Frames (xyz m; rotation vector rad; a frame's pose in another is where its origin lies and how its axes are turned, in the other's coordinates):
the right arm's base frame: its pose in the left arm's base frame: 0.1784 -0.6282 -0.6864 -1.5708 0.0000 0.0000
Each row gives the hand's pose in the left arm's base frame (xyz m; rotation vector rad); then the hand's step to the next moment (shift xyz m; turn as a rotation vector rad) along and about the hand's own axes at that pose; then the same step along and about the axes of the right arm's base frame.
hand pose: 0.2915 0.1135 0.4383 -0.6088 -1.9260 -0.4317
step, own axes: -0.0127 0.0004 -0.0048 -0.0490 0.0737 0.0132
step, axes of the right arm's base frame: 0.0081 0.0096 -0.0051 0.0508 0.0480 0.0559
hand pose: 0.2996 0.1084 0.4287 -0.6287 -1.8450 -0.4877
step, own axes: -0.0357 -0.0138 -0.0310 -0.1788 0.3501 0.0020
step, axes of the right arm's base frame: 0.0239 0.0235 -0.0361 0.2698 0.1567 0.2392
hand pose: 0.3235 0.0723 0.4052 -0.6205 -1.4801 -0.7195
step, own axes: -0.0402 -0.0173 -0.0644 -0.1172 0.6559 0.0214
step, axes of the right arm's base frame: 0.0307 0.0419 -0.0580 0.4853 0.0760 0.4507
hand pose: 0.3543 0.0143 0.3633 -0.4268 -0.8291 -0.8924
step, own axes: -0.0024 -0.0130 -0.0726 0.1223 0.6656 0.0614
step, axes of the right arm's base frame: 0.0213 0.0471 -0.0527 0.5603 -0.1363 0.3595
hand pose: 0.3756 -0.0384 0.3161 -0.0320 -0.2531 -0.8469
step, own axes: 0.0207 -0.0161 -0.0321 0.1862 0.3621 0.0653
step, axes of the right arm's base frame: 0.0078 0.0274 -0.0301 0.3740 -0.1331 0.1115
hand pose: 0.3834 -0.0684 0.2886 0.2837 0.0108 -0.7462
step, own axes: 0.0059 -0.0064 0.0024 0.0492 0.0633 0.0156
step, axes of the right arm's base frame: -0.0002 -0.0001 -0.0090 0.0773 -0.0255 0.0073
